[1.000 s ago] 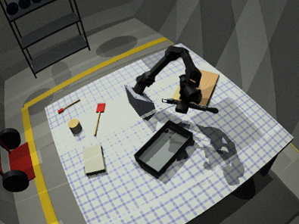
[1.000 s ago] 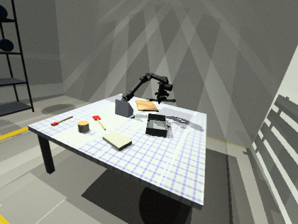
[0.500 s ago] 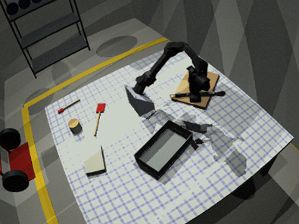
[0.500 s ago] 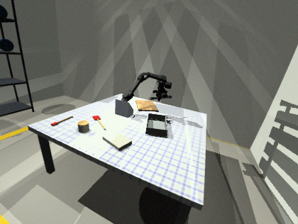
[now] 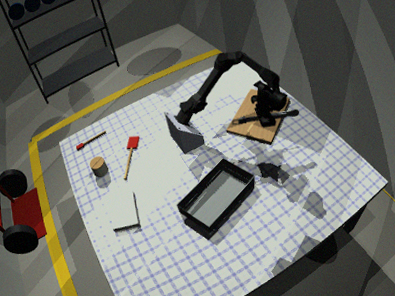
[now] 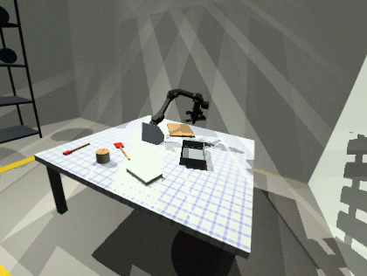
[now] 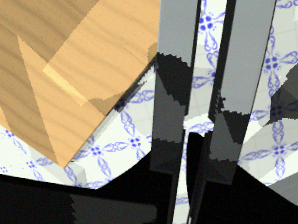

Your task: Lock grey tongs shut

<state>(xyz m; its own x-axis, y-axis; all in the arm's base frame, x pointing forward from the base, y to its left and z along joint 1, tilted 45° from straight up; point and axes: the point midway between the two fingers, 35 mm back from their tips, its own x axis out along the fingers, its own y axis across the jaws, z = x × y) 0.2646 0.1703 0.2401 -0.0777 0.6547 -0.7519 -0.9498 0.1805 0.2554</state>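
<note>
The wooden board is 18 cm behind my gripper tip, 12 cm to the left of it and 13 cm below it. The rest, counted from my gripper tip: flat pale slab (1 cm ahead, 72 cm to the right, 13 cm below); then red spatula (31 cm behind, 57 cm to the right, 13 cm below); then roasting tin (15 cm ahead, 32 cm to the right, 11 cm below).
</note>
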